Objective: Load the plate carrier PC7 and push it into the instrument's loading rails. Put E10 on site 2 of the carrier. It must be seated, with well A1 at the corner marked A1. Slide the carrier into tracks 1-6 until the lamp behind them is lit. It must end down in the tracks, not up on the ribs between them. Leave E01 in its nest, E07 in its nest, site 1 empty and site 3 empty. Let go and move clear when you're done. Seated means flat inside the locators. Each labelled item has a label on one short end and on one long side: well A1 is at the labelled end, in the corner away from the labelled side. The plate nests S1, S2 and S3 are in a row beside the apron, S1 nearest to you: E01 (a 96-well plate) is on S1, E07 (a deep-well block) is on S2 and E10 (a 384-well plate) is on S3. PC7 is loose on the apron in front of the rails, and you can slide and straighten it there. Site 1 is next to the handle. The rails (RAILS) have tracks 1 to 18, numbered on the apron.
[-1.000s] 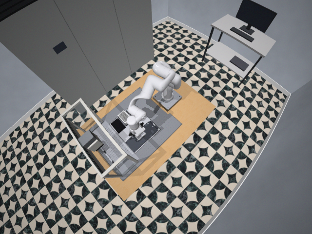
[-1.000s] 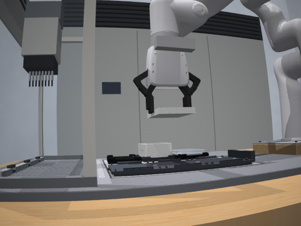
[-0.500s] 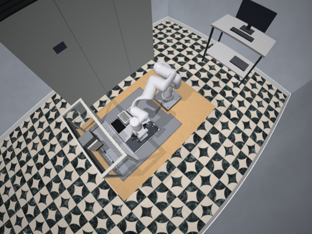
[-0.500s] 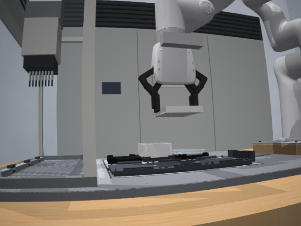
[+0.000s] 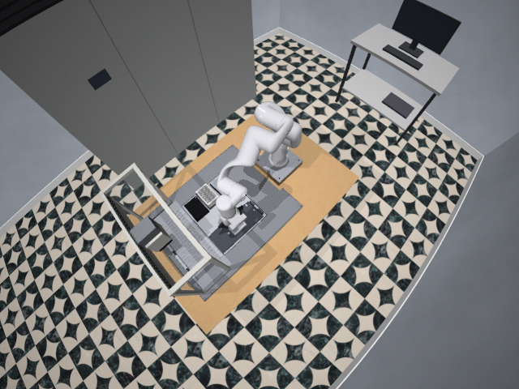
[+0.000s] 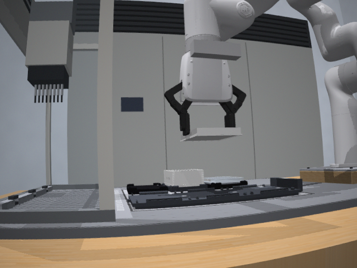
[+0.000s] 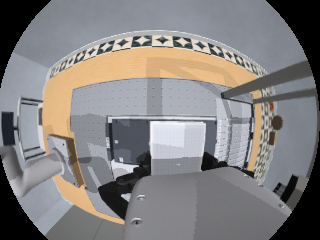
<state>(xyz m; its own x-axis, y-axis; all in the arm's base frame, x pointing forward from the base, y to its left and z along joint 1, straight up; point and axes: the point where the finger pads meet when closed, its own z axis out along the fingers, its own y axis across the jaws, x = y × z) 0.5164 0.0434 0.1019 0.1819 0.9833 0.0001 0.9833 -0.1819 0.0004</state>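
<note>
Now: the carrier PC7 1 cm behind my hand and 12 cm below it. The rest, counted from my hand: plate E01 (16 cm behind, 23 cm to the right, 12 cm below); black plate nest (5 cm ahead, 27 cm to the right, 13 cm below); instrument frame post (22 cm ahead, 11 cm to the left, 11 cm above).
</note>
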